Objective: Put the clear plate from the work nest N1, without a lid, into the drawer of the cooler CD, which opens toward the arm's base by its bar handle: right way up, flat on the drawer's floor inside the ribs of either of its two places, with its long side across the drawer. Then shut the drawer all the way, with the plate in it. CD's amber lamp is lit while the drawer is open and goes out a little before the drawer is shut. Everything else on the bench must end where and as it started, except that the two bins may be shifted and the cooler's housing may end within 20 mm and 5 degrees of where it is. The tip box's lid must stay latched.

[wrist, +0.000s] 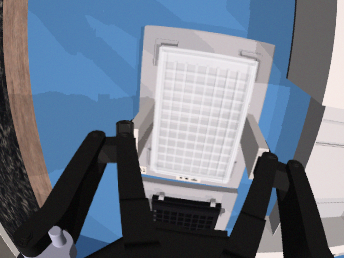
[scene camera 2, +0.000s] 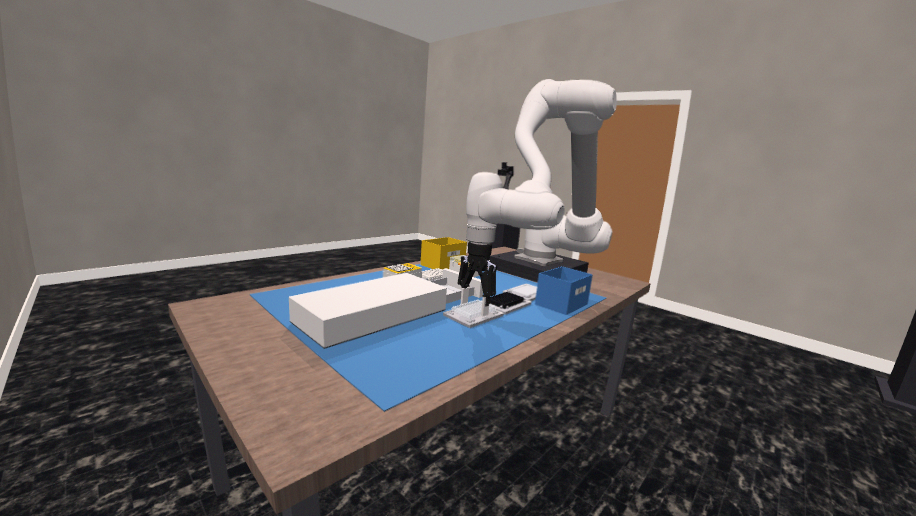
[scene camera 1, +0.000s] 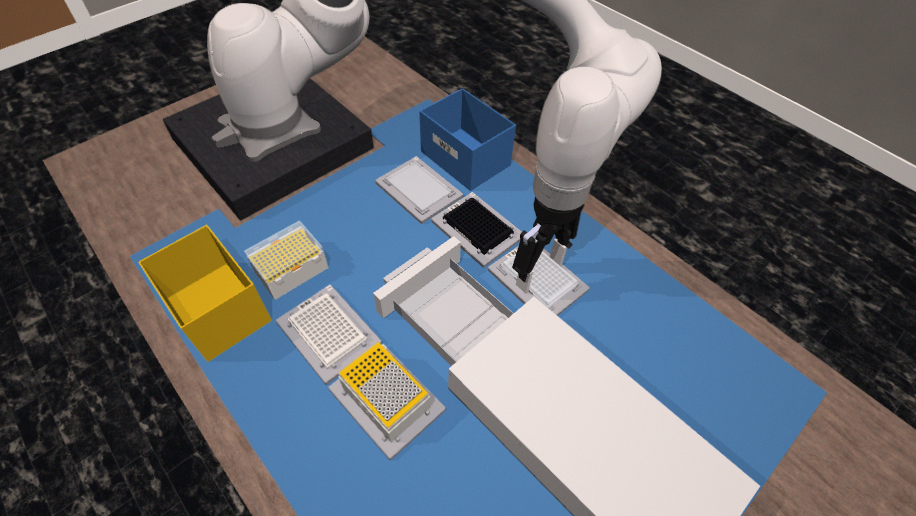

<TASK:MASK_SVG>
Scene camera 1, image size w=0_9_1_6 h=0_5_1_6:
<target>my gripper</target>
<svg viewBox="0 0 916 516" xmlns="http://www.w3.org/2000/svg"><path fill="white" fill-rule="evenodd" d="M584 204L574 210L559 211L546 207L535 197L534 211L536 220L533 224L533 229L529 232L525 230L521 232L520 243L512 266L518 273L516 285L525 294L530 287L533 275L532 270L545 245L550 243L554 234L556 239L553 242L550 258L559 266L562 266L566 249L572 246L569 240L574 239L577 235Z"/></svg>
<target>clear plate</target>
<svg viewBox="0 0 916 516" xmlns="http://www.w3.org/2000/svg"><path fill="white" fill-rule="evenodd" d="M515 254L503 262L501 267L517 281L518 273L512 268ZM542 251L532 270L533 275L528 292L549 308L576 287L578 282Z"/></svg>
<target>cooler CD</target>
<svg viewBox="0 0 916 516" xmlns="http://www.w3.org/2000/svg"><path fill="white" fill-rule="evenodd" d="M373 293L376 310L383 318L396 310L451 365L448 374L448 389L573 516L741 516L759 489L760 485L535 297L531 298L515 313L509 310L458 265L460 262L461 242L454 236L433 251L427 247L385 276L383 280L386 284Z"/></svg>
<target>black plate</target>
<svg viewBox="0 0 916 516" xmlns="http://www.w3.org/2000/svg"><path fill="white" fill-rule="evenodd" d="M470 198L445 214L443 220L445 219L453 229L476 249L480 249L481 253L485 255L488 250L492 250L506 240L510 234L514 234L514 231L477 200Z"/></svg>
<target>yellow bin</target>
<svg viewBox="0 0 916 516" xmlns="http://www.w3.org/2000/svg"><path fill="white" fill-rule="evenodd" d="M205 225L139 261L139 264L182 331L206 361L209 362L272 320L254 284L211 229ZM160 289L171 302L172 310L164 300Z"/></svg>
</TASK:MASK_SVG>
